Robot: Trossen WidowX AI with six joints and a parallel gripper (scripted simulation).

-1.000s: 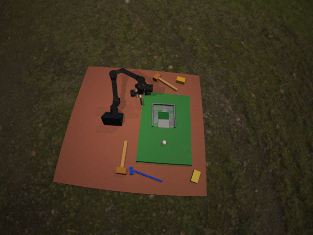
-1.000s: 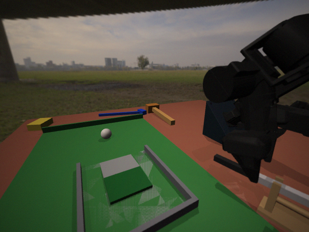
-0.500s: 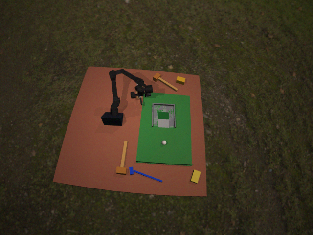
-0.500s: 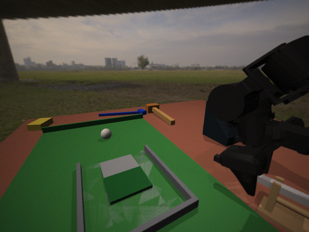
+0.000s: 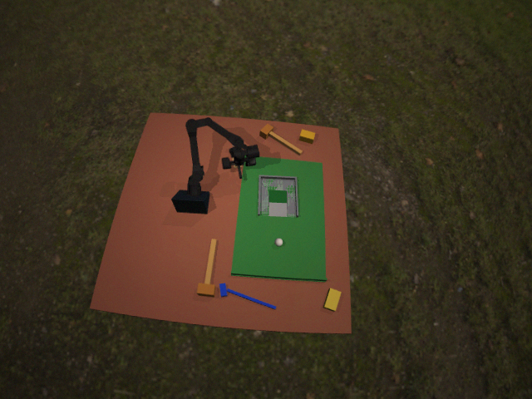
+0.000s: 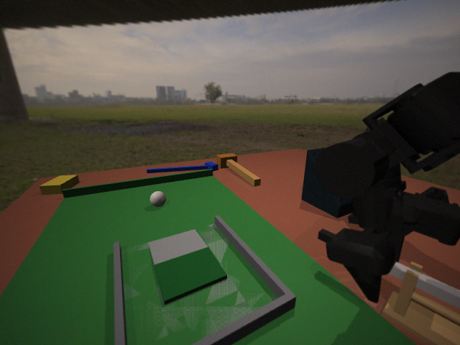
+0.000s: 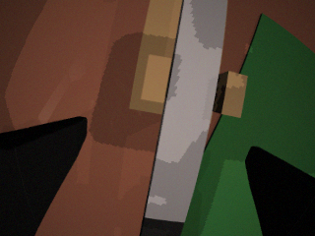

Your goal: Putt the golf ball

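The wooden stand lies 7 cm to the left of my gripper tip and 2 cm behind it. From my gripper tip the other things lie so: green mat 29 cm ahead, 24 cm to the right, 3 cm below; then blue putter 72 cm to the right, 17 cm ahead, 2 cm below; then white golf ball 42 cm to the right, 29 cm ahead.
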